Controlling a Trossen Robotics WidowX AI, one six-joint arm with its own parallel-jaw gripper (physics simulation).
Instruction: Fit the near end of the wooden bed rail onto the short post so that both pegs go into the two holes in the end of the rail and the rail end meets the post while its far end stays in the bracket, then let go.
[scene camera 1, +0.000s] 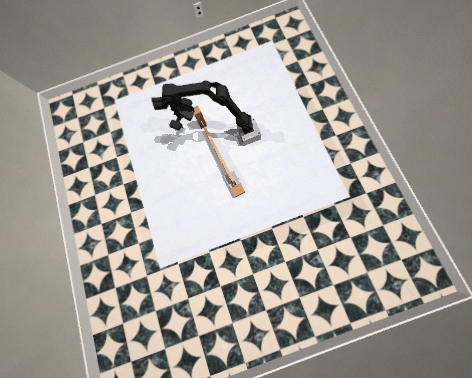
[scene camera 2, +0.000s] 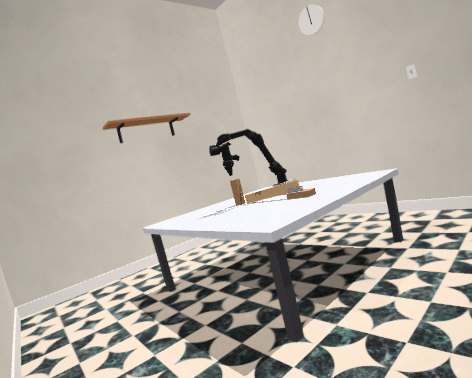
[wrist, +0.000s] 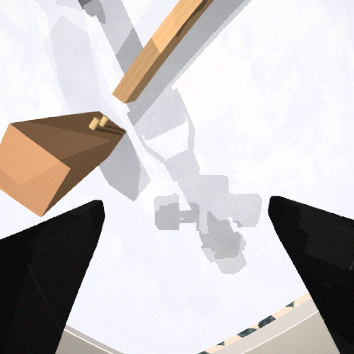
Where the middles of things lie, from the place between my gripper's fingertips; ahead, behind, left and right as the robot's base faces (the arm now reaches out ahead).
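With the upright post (wrist: 52, 154), my hand is 8 cm past it, 8 cm to the left of it and 13 cm above it. Of the things named here, going by their middles, the post is the nearest to my hand. There's also the wooden bed rail (wrist: 171, 30), which is 12 cm behind my hand, 16 cm below it and 21 cm to the left of it.
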